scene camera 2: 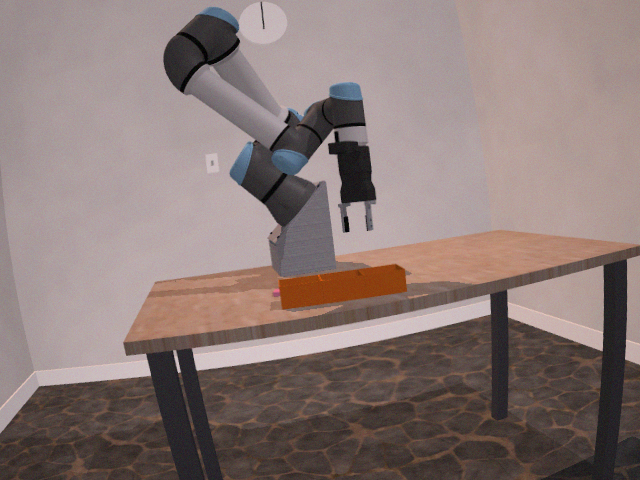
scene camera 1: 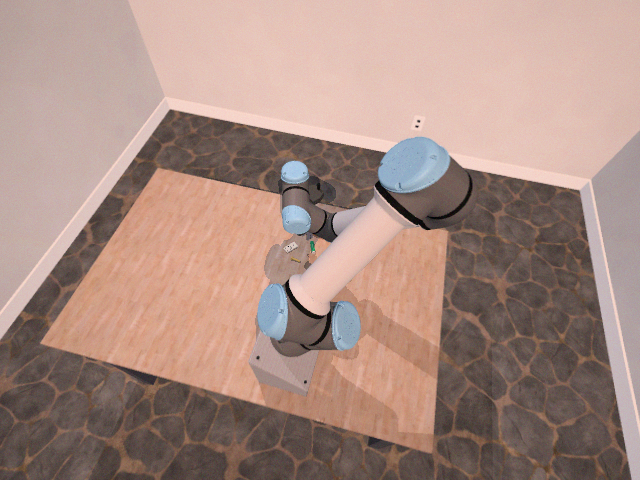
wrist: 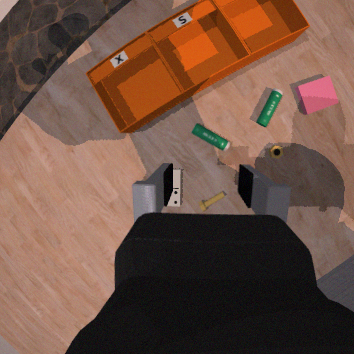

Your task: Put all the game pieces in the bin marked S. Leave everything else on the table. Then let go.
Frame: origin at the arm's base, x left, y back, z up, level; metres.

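Seen in the pictures: gripper, fingertip midpoint: (scene camera 2: 358, 231) (scene camera 1: 304, 233) (wrist: 205, 177); arm's base at its link origin: (scene camera 2: 298, 206).
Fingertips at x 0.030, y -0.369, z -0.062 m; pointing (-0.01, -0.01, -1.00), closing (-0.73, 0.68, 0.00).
Note:
Pixels of each thing's top centre, then the offset from my fingertips to it. "spot": a spot on its surface instead.
- white domino with black dots, top centre: (wrist: 170, 187) (scene camera 1: 290, 246) dx +0.055, dy +0.000, dz -0.112 m
- orange bin box at its top centre: (wrist: 197, 40) (scene camera 2: 340, 274) dx -0.088, dy -0.103, dz -0.073 m
- label S at a spot on its surface: (wrist: 182, 20) spot: dx -0.094, dy -0.133, dz -0.077 m
- label X at a spot on its surface: (wrist: 119, 59) spot: dx -0.013, dy -0.151, dz -0.077 m
- brass bolt at its top centre: (wrist: 212, 202) (scene camera 1: 295, 258) dx +0.026, dy +0.050, dz -0.106 m
- brass nut at its top centre: (wrist: 276, 151) dx -0.080, dy +0.057, dz -0.110 m
- pink block at its top centre: (wrist: 318, 94) (scene camera 2: 285, 289) dx -0.174, dy +0.038, dz -0.109 m
My gripper (wrist: 205, 177) (scene camera 2: 357, 230) is open and empty, high above the table. A white domino with black dots (wrist: 176, 188) (scene camera 1: 290, 246) lies on the table; in the wrist view it shows beside the left finger, which hides part of it. The orange bin box (wrist: 212, 81) (scene camera 2: 343, 289) has three compartments in a row. The middle one carries the label S (wrist: 182, 20), and the end one the label X (wrist: 119, 59). The visible floors of the S and X compartments are bare. The third compartment is partly cut off in the wrist view.
Two green batteries (wrist: 211, 137) (wrist: 270, 108) lie between the gripper and the box. A brass bolt (wrist: 212, 200) (scene camera 1: 295, 259) lies below the open fingers. A brass nut (wrist: 276, 151) and a pink block (wrist: 317, 95) (scene camera 2: 276, 292) lie to the right in the wrist view.

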